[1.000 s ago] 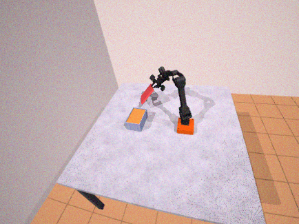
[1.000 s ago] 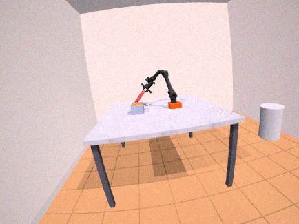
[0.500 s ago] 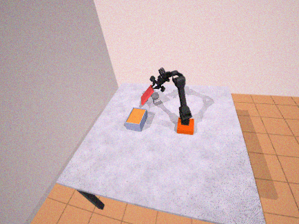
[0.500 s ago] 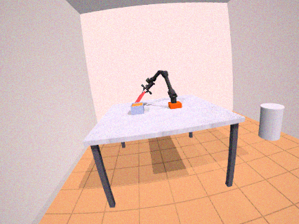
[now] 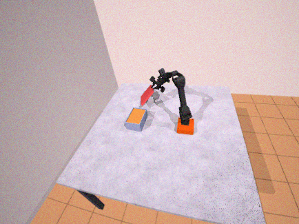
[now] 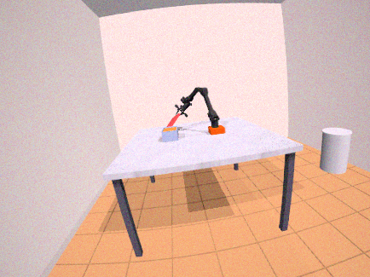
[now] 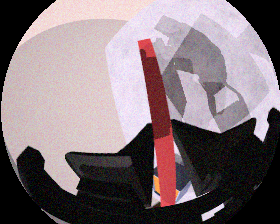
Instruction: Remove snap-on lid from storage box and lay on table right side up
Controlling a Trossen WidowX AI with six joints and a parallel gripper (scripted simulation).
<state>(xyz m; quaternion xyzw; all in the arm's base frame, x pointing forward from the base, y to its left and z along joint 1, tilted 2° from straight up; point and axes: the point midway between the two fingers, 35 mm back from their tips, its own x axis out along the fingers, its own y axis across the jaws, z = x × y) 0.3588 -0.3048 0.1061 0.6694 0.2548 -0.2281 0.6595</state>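
The lid is 5 cm below my gripper tip, 5 cm ahead of it and 4 cm to the left of it. Also, from my gripper tip: storage box 35 cm to the left, 10 cm below, 4 cm ahead.
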